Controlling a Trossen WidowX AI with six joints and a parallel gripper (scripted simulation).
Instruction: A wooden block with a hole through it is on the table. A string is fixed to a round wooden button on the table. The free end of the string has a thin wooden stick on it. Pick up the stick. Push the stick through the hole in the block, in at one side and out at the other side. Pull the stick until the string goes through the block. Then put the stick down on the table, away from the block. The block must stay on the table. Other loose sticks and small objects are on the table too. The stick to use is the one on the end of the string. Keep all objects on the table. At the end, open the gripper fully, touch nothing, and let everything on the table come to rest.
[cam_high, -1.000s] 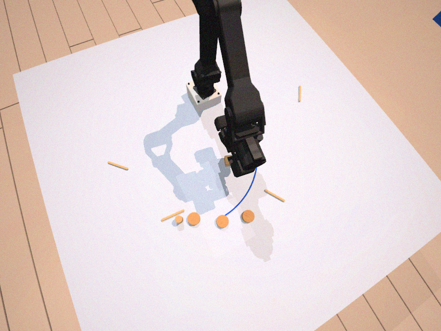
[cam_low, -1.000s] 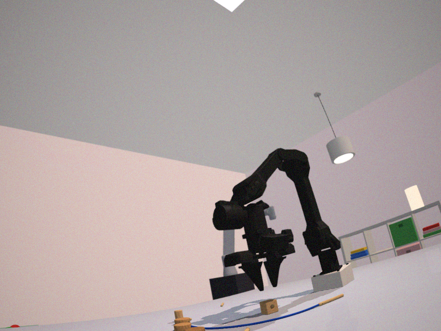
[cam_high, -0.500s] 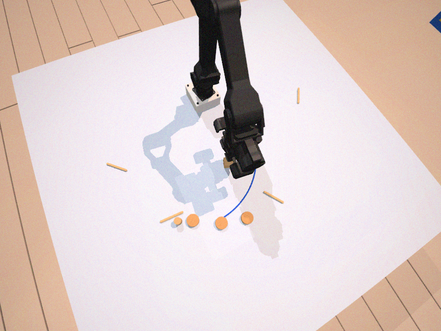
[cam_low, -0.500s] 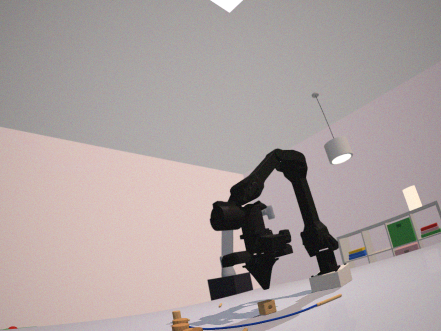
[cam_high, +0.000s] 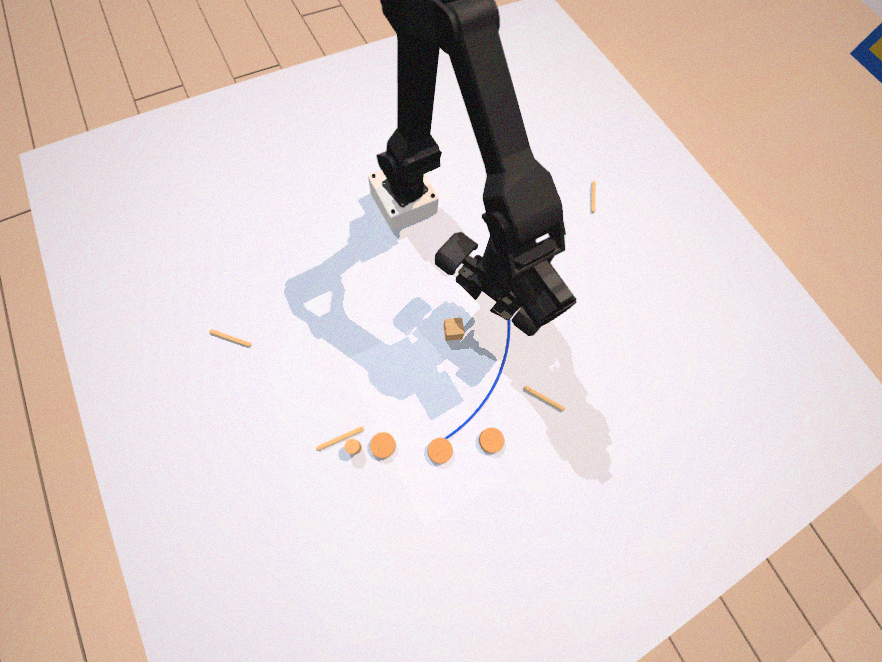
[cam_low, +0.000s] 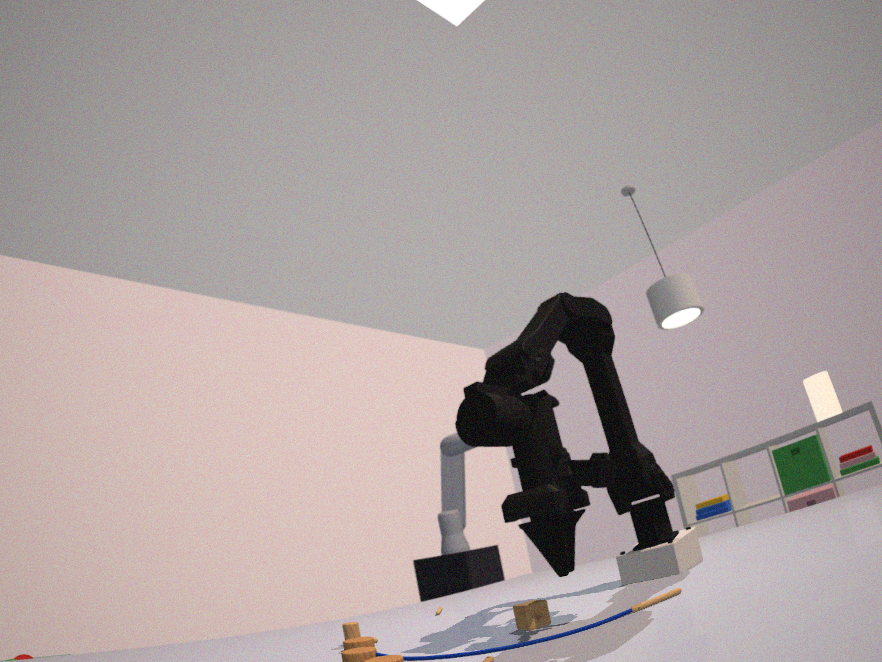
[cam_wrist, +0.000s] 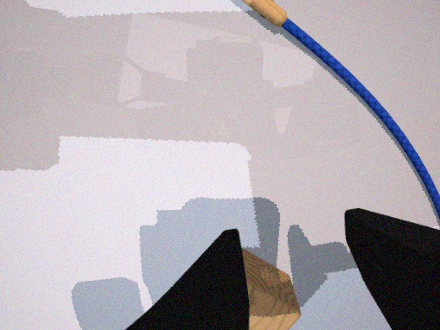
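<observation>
My gripper tip is 2 cm past the thin stick, 8 cm to the right of it and 5 cm above it. Also, from my gripper tip: round wooden button (14 cm ahead, 21 cm to the right, 5 cm below); wooden block (1 cm behind, 6 cm to the right, 4 cm below).
</observation>
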